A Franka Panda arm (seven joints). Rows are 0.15 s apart.
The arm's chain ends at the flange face. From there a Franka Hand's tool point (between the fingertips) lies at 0.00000 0.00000 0.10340 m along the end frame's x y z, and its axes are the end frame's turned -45 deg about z.
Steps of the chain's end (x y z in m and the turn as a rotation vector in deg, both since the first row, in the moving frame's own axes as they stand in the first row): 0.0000, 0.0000, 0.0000, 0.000, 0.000, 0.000; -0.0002, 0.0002, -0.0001, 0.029, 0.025, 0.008; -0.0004, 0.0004, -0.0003, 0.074, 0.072, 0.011; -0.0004, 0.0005, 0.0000, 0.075, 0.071, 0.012; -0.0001, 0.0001, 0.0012, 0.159, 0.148, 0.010; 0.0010, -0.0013, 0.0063, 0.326, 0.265, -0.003; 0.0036, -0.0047, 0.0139, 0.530, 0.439, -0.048; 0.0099, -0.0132, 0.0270, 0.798, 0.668, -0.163
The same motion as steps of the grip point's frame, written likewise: 0.0000, 0.0000, 0.0000, 0.000, 0.000, 0.000; -0.0002, 0.0000, -0.0001, 0.003, 0.038, 0.008; -0.0004, 0.0000, -0.0003, 0.001, 0.103, 0.011; -0.0005, 0.0001, 0.0000, 0.003, 0.103, 0.012; 0.0003, 0.0000, 0.0012, 0.008, 0.217, 0.010; 0.0024, -0.0003, 0.0063, 0.043, 0.418, -0.003; 0.0071, -0.0009, 0.0139, 0.064, 0.685, -0.048; 0.0182, -0.0025, 0.0270, 0.092, 1.037, -0.163
